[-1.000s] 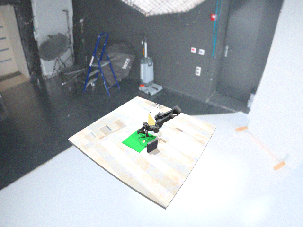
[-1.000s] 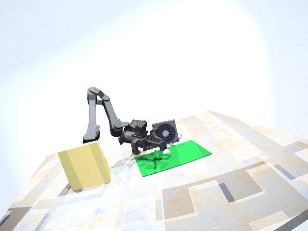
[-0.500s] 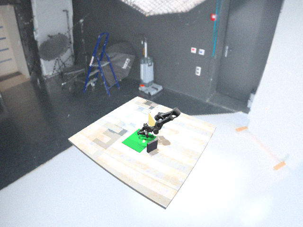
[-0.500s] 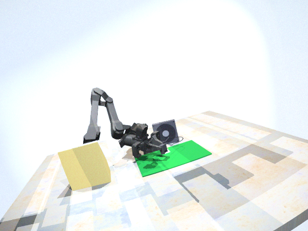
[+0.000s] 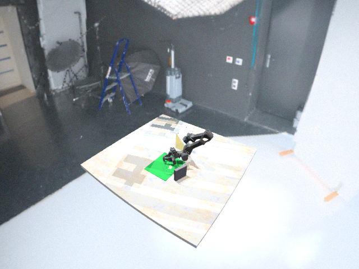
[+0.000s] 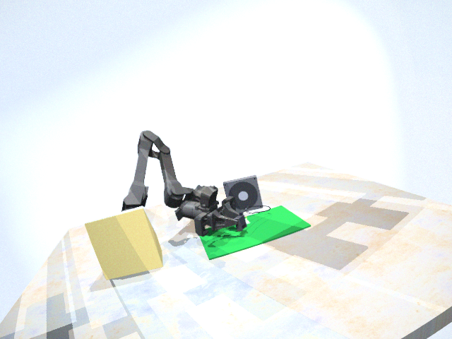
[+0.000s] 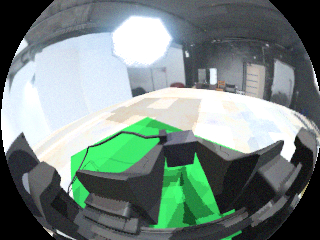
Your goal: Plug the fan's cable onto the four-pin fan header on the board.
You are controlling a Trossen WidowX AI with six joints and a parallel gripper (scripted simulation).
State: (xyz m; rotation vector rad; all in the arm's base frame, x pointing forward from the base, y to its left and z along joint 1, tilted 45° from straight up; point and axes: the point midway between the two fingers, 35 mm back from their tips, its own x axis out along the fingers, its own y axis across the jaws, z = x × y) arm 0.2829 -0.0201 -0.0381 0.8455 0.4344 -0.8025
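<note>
The green board is 30 mm ahead of my gripper tip, 40 mm to the left of it and 70 mm below it. The rest, counted from my gripper tip: black fan 90 mm ahead, 220 mm to the left; then dark fan plug 10 mm below.
</note>
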